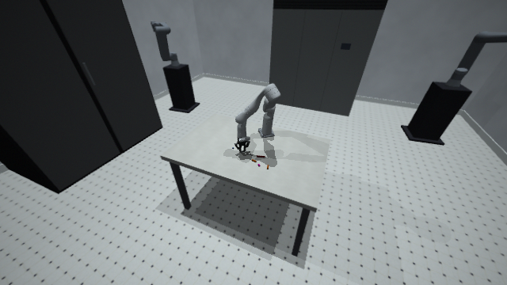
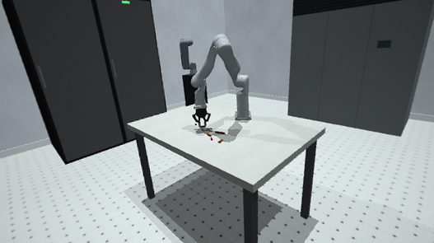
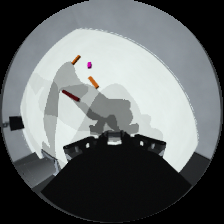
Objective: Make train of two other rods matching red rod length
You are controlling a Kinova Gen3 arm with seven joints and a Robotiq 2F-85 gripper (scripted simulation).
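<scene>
The magenta rod lies 180 mm to the left of my hand, 110 mm ahead of it and 30 mm below it. Round my hand: red rod: 160 mm to the left, 30 mm below, 10 mm ahead; grey rod: 10 mm below; tiny blue rod: 100 mm to the right, 30 mm below, 30 mm behind.
</scene>
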